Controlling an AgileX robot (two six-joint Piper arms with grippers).
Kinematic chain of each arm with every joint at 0, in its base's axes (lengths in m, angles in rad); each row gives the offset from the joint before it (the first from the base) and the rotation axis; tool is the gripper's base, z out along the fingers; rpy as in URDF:
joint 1: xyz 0 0 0.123 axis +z
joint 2: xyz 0 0 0 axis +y
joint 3: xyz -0.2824 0 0.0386 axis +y
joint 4: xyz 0.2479 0 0.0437 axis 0.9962 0 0.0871
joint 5: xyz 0 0 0 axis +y
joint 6: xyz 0.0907 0 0.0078 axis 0.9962 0 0.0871
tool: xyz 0 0 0 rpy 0 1.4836 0
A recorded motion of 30 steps. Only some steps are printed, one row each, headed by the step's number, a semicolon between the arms.
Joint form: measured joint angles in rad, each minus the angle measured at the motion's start. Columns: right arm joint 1, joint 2, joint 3, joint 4, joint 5, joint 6; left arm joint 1, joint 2, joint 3, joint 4, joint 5, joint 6.
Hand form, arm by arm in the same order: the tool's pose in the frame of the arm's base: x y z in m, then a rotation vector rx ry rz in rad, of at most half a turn. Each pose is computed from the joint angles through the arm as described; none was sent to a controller.
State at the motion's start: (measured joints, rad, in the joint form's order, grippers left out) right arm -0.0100 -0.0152 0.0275 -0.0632 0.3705 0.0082; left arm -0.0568 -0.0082 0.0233 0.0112 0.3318 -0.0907
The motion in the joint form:
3: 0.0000 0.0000 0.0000 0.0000 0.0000 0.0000; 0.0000 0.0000 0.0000 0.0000 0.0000 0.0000
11: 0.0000 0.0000 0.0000 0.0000 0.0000 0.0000; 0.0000 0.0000 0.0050 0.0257 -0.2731 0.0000
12: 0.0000 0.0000 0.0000 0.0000 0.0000 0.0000; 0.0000 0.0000 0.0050 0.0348 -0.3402 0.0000
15: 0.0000 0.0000 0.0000 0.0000 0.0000 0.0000; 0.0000 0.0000 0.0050 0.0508 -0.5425 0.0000
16: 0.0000 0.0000 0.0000 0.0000 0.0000 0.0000; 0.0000 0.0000 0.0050 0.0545 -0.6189 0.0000
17: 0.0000 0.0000 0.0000 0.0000 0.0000 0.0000; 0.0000 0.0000 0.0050 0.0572 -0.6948 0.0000
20: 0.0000 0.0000 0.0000 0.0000 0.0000 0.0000; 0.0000 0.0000 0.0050 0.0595 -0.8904 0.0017
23: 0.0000 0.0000 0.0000 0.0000 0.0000 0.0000; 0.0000 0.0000 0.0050 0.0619 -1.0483 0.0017
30: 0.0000 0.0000 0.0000 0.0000 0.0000 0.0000; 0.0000 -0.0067 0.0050 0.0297 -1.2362 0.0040
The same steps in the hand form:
3: 0.0525 -0.0026 0.1714 -0.0222 1.8660 -0.0633; 0.0537 -0.0027 0.1757 -0.0239 1.8313 -0.0930
11: 0.0525 -0.0026 0.1714 -0.0222 1.8660 -0.0633; 0.0570 -0.0030 0.1986 0.0006 1.5630 -0.0855
12: 0.0525 -0.0026 0.1714 -0.0222 1.8660 -0.0633; 0.0567 -0.0033 0.2047 0.0094 1.4958 -0.0821
15: 0.0525 -0.0026 0.1714 -0.0222 1.8660 -0.0633; 0.0535 -0.0042 0.2228 0.0284 1.2935 -0.0828
16: 0.0525 -0.0026 0.1714 -0.0222 1.8660 -0.0633; 0.0513 -0.0046 0.2294 0.0340 1.2172 -0.0851
17: 0.0525 -0.0026 0.1714 -0.0222 1.8660 -0.0633; 0.0486 -0.0050 0.2358 0.0387 1.1414 -0.0881
20: 0.0525 -0.0026 0.1714 -0.0222 1.8660 -0.0633; 0.0396 -0.0057 0.2511 0.0478 0.9459 -0.0970
23: 0.0525 -0.0026 0.1714 -0.0222 1.8660 -0.0633; 0.0303 -0.0061 0.2620 0.0545 0.7882 -0.1048
30: 0.0525 -0.0026 0.1714 -0.0222 1.8660 -0.0633; 0.0163 -0.0039 0.2731 0.0299 0.5934 -0.1242

